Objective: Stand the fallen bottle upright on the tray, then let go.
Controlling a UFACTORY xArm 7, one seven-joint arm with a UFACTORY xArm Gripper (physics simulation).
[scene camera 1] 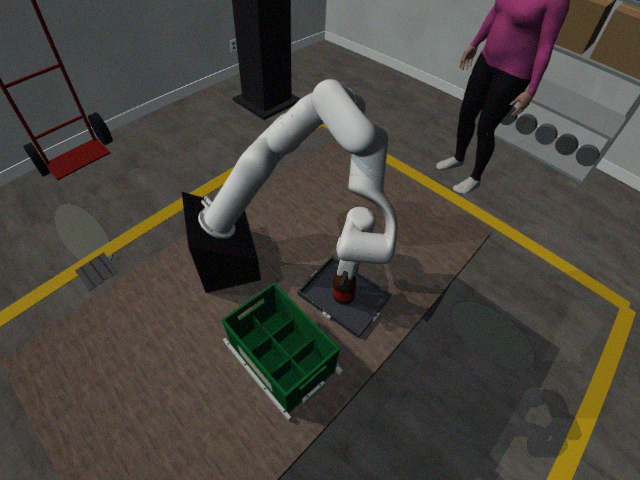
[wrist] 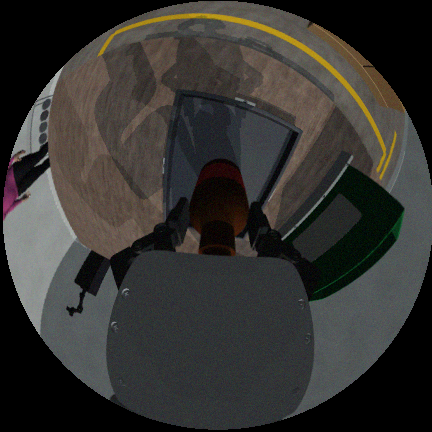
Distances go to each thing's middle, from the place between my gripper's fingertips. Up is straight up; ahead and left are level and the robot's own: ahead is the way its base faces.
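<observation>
There's the brown bottle [wrist: 218, 208], and I can see my gripper 2 cm above it and 1 cm past it.
</observation>
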